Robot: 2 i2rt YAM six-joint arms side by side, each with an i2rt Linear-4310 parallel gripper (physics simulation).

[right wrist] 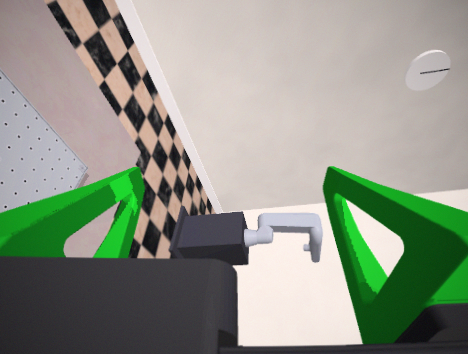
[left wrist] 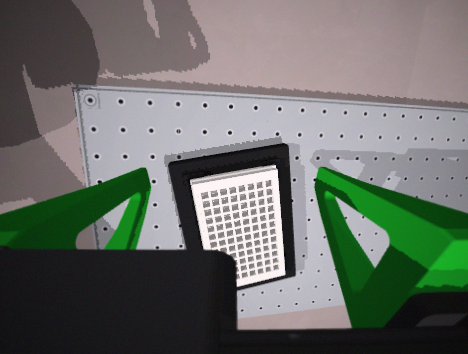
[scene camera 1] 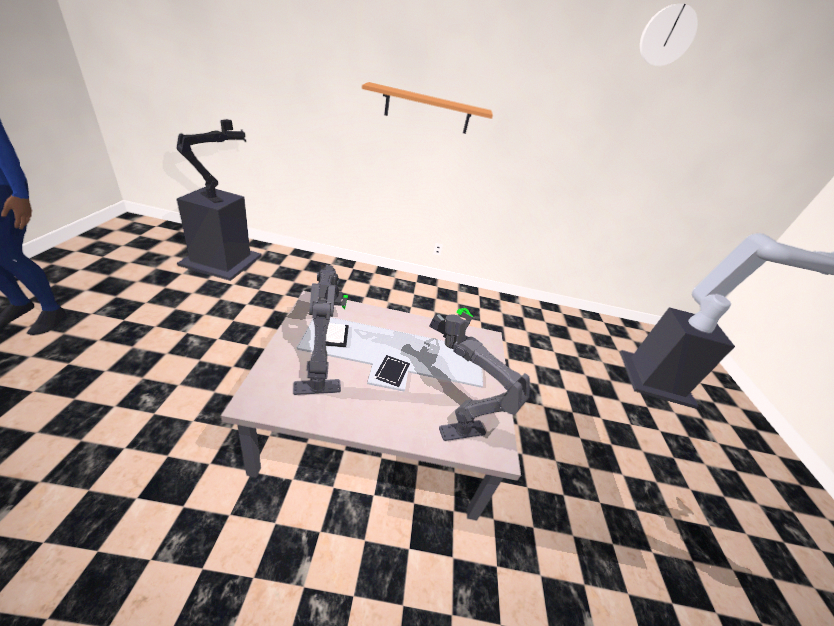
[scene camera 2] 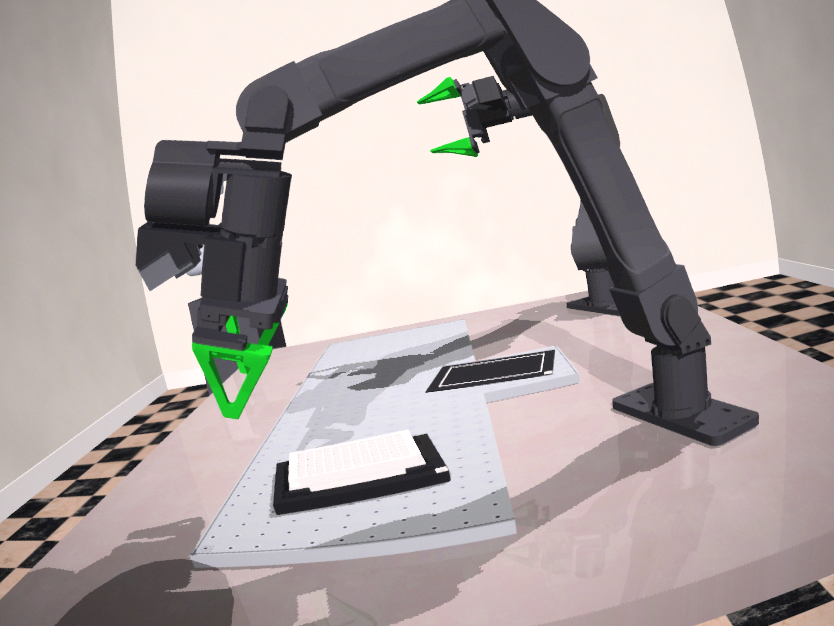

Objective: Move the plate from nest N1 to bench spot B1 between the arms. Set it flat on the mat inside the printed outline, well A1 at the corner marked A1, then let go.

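Where they show: left gripper, fingertip midpoint: (left wrist: 232, 176) (scene camera 1: 335, 308) (scene camera 2: 239, 394); right gripper, fingertip midpoint: (right wrist: 233, 177) (scene camera 2: 424, 126); left arm's base, link origin: (scene camera 1: 317, 387) (scene camera 2: 682, 415); right arm's base, link origin: (scene camera 1: 462, 431) (scene camera 2: 605, 307).
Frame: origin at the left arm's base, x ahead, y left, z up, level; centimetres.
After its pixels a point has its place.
Observation:
The white well plate (scene camera 1: 336, 334) @(x 30.7, y -9.7, z 3.8 cm) (scene camera 2: 357, 458) @(x 32.3, y -8.4, z 3.7 cm) (left wrist: 242, 225) @(x 33.6, y -9.6, z 3.9 cm) sits in the black nest (scene camera 2: 363, 493) @(x 33.3, y -3.4, z 2.0 cm) (left wrist: 227, 158) @(x 40.4, y -10.3, z 2.5 cm) on the pegboard. My left gripper (scene camera 1: 344, 301) @(x 41.6, y -9.4, z 12.1 cm) (scene camera 2: 241, 392) @(x 41.6, y -9.4, z 12.1 cm) (left wrist: 232, 176) @(x 41.6, y -9.4, z 12.1 cm) is open and empty, fingers pointing down, well above the board. In the left wrist view the plate and nest lie between its spread fingers, touching neither; the camera housing hides the plate's lower left. The black mat (scene camera 1: 392, 370) @(x 6.9, y -34.9, z 1.4 cm) (scene camera 2: 495, 371) @(x 7.3, y -33.8, z 1.5 cm) at B1 bears a white printed outline with no plate on it. My right gripper (scene camera 1: 464, 312) @(x 1.9, y -58.7, z 38.6 cm) (scene camera 2: 425, 126) @(x 1.9, y -58.7, z 38.6 cm) (right wrist: 233, 177) @(x 1.9, y -58.7, z 38.6 cm) is open and empty, raised high, away from the plate.
The perforated light board (scene camera 1: 363, 343) @(x 26.4, y -23.1, z 1.3 cm) (scene camera 2: 404, 417) @(x 23.0, y -25.3, z 1.3 cm) (left wrist: 150, 117) @(x 46.1, y -4.7, z 1.3 cm) (right wrist: 30, 145) @(x 18.7, y -74.2, z 1.3 cm) lies on the pinkish table (scene camera 1: 282, 397) @(x -4.3, y 14.1, z 0.0 cm) (scene camera 2: 592, 498) @(x 17.0, y 8.5, z 0.0 cm). In scene camera 2 the left arm arches over the board, and its base (scene camera 2: 687, 414) @(x 1.7, y 3.1, z 1.3 cm) stands at the right, nearer the camera than the mat.

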